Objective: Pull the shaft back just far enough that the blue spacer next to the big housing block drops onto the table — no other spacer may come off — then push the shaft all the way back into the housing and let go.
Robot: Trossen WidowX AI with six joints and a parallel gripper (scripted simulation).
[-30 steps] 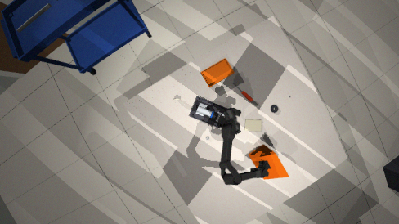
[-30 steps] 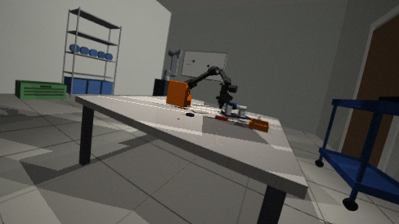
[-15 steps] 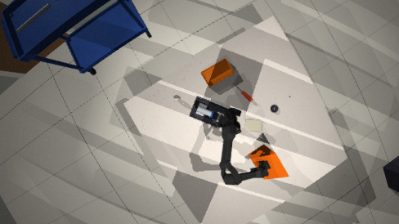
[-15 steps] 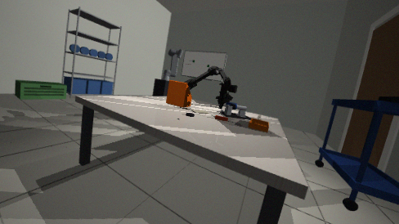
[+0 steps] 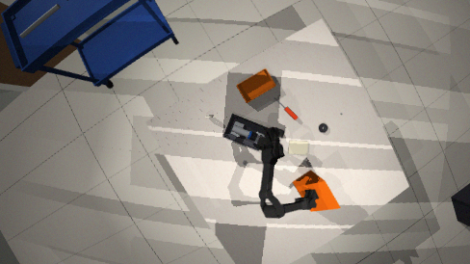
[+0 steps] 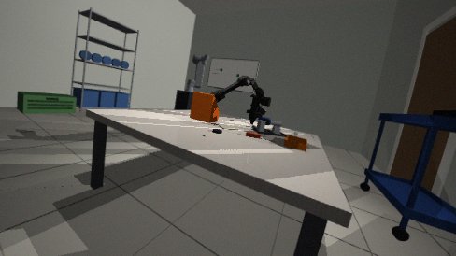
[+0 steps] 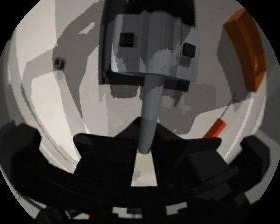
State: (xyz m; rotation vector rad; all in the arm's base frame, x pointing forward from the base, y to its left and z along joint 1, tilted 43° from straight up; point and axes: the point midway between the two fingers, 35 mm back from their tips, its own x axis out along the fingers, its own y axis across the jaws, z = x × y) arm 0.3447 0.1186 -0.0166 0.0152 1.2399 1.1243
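The grey shaft is 60 mm ahead of my gripper tip, 50 mm to the left of it and 30 mm above it. The rest, counted from my gripper tip: orange tray 330 mm ahead, 80 mm to the right, 40 mm below.
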